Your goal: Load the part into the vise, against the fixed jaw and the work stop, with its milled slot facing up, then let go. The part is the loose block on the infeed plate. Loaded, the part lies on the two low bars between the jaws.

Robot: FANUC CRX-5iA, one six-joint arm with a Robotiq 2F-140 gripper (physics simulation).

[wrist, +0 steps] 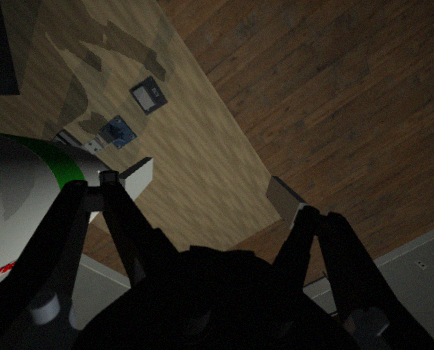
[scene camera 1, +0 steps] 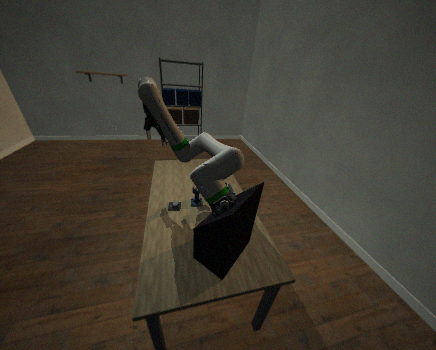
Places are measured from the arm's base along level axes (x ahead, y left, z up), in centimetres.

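Pixels of known places: gripper, fingertip midpoint: (wrist: 212,177) (scene camera 1: 156,142); arm's base, link origin: (scene camera 1: 225,207).
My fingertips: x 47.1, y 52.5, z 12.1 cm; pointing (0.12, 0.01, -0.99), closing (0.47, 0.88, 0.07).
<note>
Ahead of a thing's pixels: the offset from my fingertips to its middle. Level surfaces: height alone.
The part, a light grey block {dx -13.5, dy -15.5, dz -43.6 cm} (scene camera 1: 175,203) (wrist: 145,99), lies on the dark infeed plate {dx -13.6, dy -14.5, dz -45.5 cm} (scene camera 1: 170,208) (wrist: 151,82) on the table. Which way its slot faces is too small to tell. The vise {dx +3.3, dy -52.0, dz -40.9 cm} (wrist: 65,138) shows in part at the left of the wrist view, mostly hidden by the arm; its jaws, bars and work stop cannot be made out. In the scene view the arm also covers most of that spot. My gripper (scene camera 1: 156,138) (wrist: 212,177) is open and empty, high above the table and well away from the part, with its fingers wide apart.
A blue base with a dark upright {dx -6.2, dy -30.6, dz -37.8 cm} (scene camera 1: 196,202) (wrist: 120,131) stands between the infeed plate and the vise. A large black panel (scene camera 1: 225,240) stands near the arm's base on the wooden table {dz -45.9 cm} (scene camera 1: 200,289). A shelf rack (scene camera 1: 202,75) stands by the far wall.
</note>
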